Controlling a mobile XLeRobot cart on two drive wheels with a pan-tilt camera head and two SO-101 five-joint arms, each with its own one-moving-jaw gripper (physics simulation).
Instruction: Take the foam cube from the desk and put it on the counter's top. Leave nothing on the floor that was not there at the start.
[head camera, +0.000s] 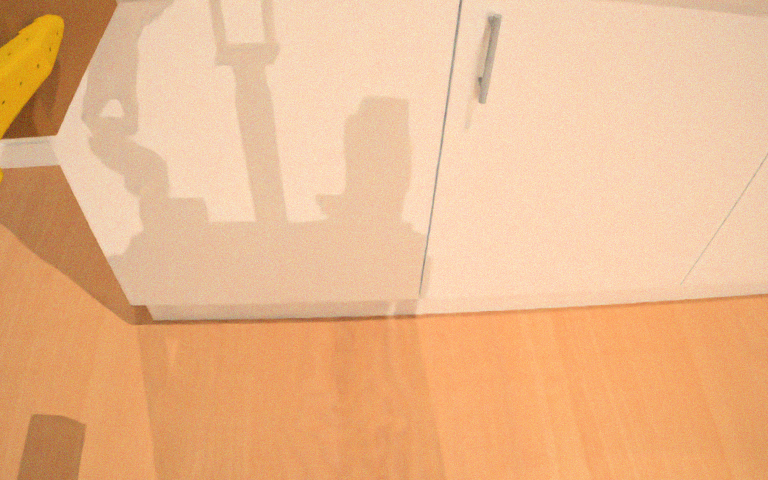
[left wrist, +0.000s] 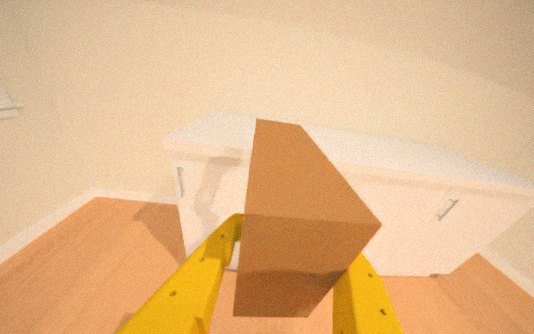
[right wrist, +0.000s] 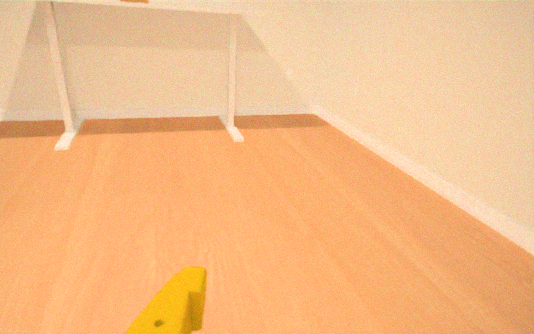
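The foam cube (head camera: 87, 28) (left wrist: 300, 185), a plain brown block, is held up between the jaws of my left gripper (left wrist: 297, 245). In the left wrist view the yellow jaws press on its two sides. One yellow left jaw also shows at the upper left of the head view. Beyond the cube stands the white counter (head camera: 543, 158) (left wrist: 400, 155); its top shows behind and on both sides of the cube in the left wrist view, apart from it. My right gripper (right wrist: 197, 282) is fully open and empty, one notched jaw in view. The desk (right wrist: 190, 8) is far off.
A small brown thing (right wrist: 134, 1) sits on the desk, mostly cut off. The desk's leg (right wrist: 232, 70) stands near the wall (right wrist: 425, 75). In the head view, a counter door handle (head camera: 490, 59) is at upper right, and wooden floor (head camera: 509, 390) runs along the counter's foot.
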